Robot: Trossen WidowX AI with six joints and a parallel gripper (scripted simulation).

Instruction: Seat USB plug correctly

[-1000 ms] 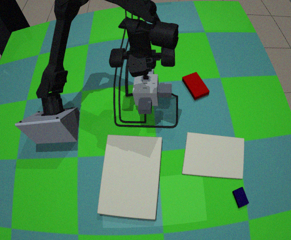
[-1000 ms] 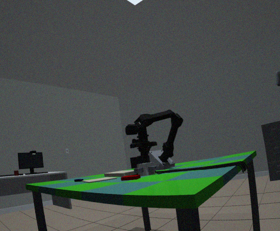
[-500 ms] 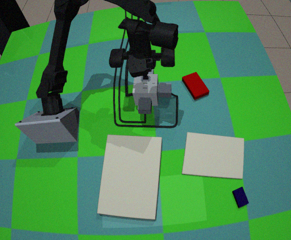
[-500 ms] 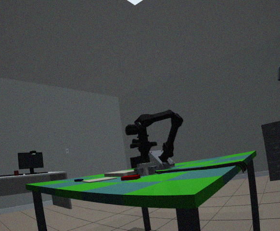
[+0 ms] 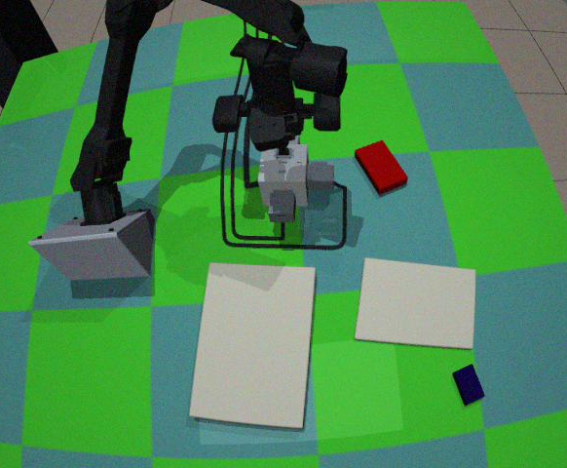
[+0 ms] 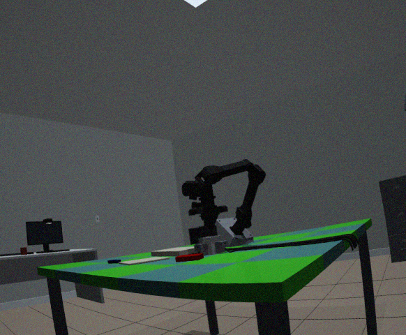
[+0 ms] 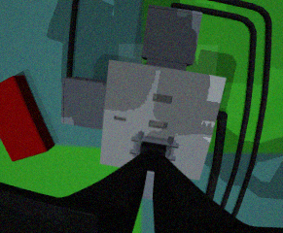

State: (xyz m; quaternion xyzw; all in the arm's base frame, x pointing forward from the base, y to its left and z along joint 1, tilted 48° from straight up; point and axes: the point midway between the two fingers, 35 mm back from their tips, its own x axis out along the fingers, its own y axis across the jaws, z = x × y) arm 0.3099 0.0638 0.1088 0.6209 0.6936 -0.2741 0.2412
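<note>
Right now the dark USB plug is 20 mm below my gripper tip. From my gripper tip the other things lie so: blue block (360 mm to the right, 300 mm ahead, 100 mm below); then red block (170 mm ahead, 90 mm below, 30 mm to the left); then USB socket (40 mm below).
</note>
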